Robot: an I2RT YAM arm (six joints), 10 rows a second.
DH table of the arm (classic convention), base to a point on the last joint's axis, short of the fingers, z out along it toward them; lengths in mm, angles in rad. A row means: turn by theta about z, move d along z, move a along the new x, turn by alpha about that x. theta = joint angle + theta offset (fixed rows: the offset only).
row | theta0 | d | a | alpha
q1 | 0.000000 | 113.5 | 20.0 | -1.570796
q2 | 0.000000 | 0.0 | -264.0 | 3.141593
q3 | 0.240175 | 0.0 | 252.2 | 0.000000
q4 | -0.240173 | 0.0 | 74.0 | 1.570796
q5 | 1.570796 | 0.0 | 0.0 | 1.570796
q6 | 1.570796 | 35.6 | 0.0 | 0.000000
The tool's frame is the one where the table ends.
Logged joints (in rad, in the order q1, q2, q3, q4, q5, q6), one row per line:
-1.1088 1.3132 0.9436 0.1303 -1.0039 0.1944
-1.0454 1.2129 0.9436 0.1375 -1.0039 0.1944
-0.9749 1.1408 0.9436 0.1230 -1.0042 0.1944
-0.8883 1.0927 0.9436 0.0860 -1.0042 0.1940
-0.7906 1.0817 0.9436 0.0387 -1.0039 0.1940
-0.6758 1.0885 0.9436 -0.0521 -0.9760 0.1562
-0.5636 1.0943 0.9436 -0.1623 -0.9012 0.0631
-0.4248 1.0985 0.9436 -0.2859 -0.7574 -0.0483
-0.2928 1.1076 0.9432 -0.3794 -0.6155 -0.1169
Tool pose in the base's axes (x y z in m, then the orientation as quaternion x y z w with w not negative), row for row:
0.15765 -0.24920 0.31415 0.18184 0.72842 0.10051 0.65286
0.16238 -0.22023 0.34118 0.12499 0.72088 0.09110 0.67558
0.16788 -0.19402 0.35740 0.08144 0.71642 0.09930 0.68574
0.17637 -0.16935 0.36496 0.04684 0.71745 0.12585 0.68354
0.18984 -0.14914 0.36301 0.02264 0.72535 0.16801 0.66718
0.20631 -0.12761 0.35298 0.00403 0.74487 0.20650 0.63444
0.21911 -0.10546 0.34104 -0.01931 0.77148 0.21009 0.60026
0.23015 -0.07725 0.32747 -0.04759 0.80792 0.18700 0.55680
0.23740 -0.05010 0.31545 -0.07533 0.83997 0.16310 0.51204
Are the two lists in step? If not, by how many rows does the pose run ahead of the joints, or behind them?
They are in step.
